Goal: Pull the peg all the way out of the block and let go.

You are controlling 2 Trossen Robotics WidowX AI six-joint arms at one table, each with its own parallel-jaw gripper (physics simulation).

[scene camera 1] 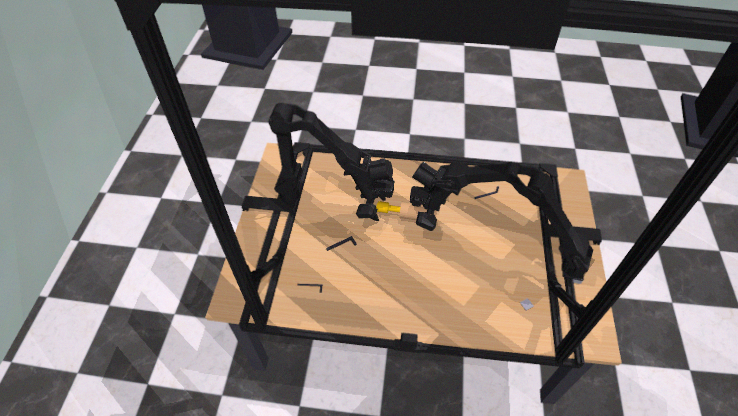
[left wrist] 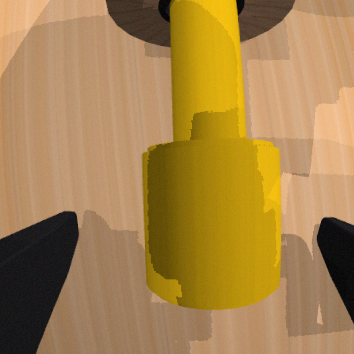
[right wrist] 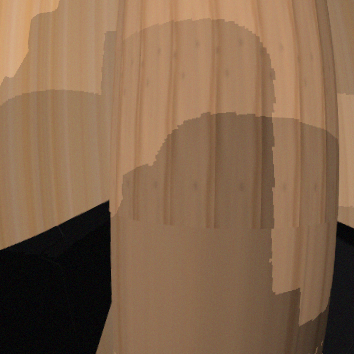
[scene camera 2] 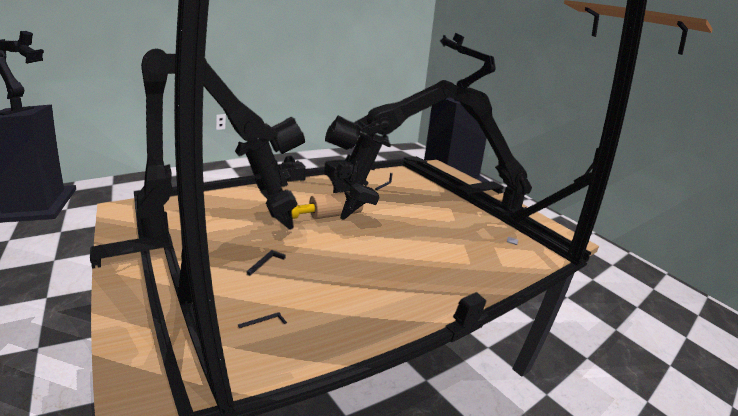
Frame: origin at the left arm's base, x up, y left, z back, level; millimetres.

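Where they show: left gripper, fingertip midpoint: (scene camera 1: 381,210) (left wrist: 202,227) (scene camera 2: 286,219); right gripper, fingertip midpoint: (right wrist: 207,211) (scene camera 2: 337,214); left arm's base at its link origin: (scene camera 1: 288,195) (scene camera 2: 153,233); right arm's base at its link origin: (scene camera 1: 572,270) (scene camera 2: 511,206).
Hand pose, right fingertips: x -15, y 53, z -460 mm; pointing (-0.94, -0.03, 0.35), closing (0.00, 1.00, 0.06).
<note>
Each offset is from my right fingertips to the top centre of the thing. Level surfaces: height alone.
The yellow peg {dx +43, dy -9, dz +85 mm} (scene camera 1: 382,207) (scene camera 2: 304,209) (left wrist: 212,225) has a thick head and a thinner shaft. Its shaft enters the dark hole in the end face of the round wooden block {dx +56, dy +0, dz +6 mm} (scene camera 1: 406,209) (scene camera 2: 324,206) (left wrist: 135,22) (right wrist: 225,170). A length of shaft shows between head and block. My left gripper (left wrist: 202,227) is open, its fingers on either side of the peg's head with a gap to each side in the left wrist view. My right gripper (right wrist: 207,211) is shut on the wooden block and holds it lying sideways. The hole's inside is hidden.
Black L-shaped keys {dx +4, dy -191, dz +216 mm} (scene camera 1: 341,243) {dx +2, dy -365, dz +259 mm} (scene camera 1: 310,285) {dx +27, dy +168, dz -204 mm} (scene camera 1: 487,193) lie on the wooden table {dx -4 mm} (scene camera 1: 361,304). A small grey square piece {dx -2, dy -225, dz -391 mm} (scene camera 1: 526,304) (scene camera 2: 512,240) lies at the right. A black frame (scene camera 1: 330,337) with upright posts surrounds the table.
</note>
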